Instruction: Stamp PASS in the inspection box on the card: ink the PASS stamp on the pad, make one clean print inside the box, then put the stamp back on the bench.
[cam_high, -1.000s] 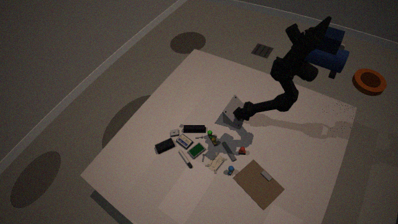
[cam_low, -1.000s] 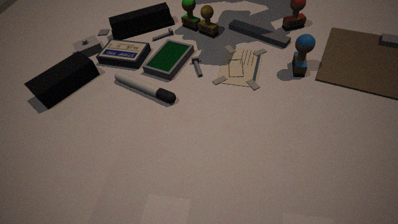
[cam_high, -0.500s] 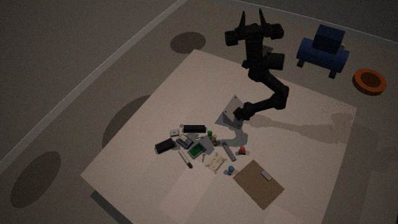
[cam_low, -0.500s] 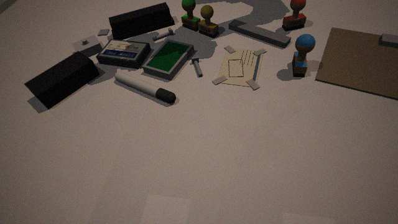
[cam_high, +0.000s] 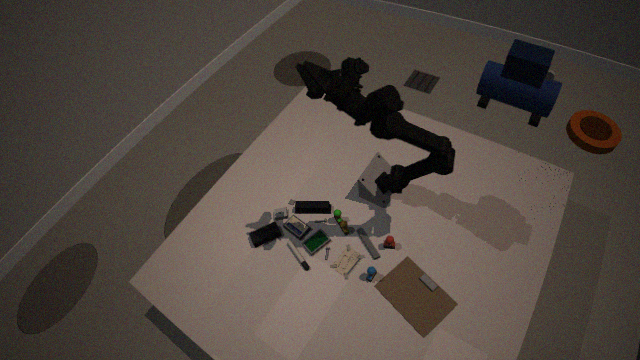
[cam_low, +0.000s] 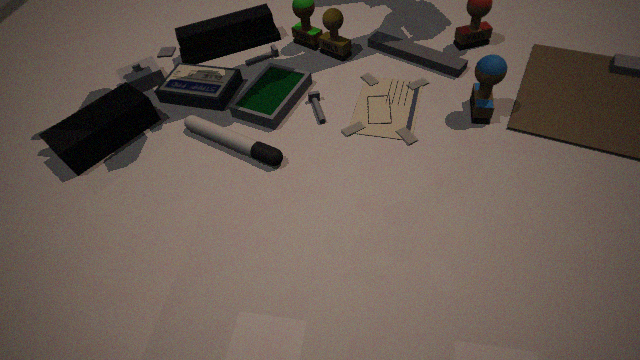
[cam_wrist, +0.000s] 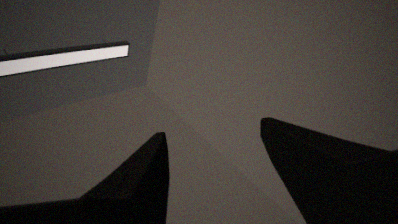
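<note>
Now: the green-topped stamp 10 mm behind my gripper tip, 20 mm to the left of it and 690 mm below it. From my gripper tip the other things lie so: green ink pad 110 mm ahead, 10 mm to the left, 710 mm below; then blue stamp-pad tin 110 mm ahead, 80 mm to the right, 700 mm below; then yellow stamp 10 mm ahead, 60 mm to the left, 690 mm below.
</note>
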